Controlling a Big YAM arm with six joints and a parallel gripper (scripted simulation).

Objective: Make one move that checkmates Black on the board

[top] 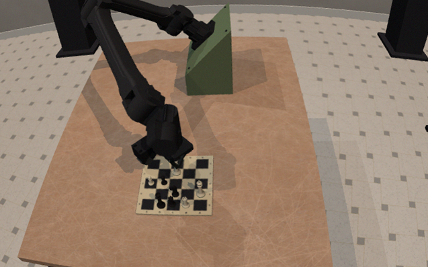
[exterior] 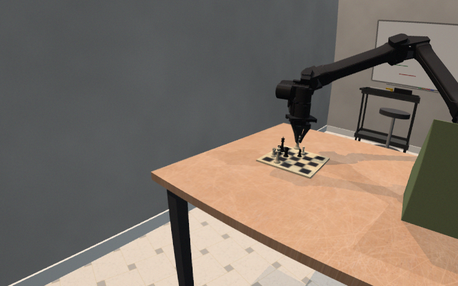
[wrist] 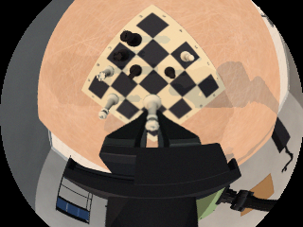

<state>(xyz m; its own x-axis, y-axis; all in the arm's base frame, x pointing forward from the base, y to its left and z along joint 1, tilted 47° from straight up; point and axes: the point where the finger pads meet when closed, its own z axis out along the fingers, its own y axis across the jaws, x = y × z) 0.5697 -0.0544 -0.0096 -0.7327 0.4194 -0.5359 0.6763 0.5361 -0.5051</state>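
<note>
My hand is 9 cm short of the black piece, 5 cm above it and 4 cm to the left of it. From my hand the other things lie so: tall white piece (7 cm to the left, 5 cm below, 4 cm ahead); then white pawn (9 cm to the right, 7 cm below, 1 cm ahead); then chessboard (8 cm below, 1 cm to the right, 1 cm ahead).
</note>
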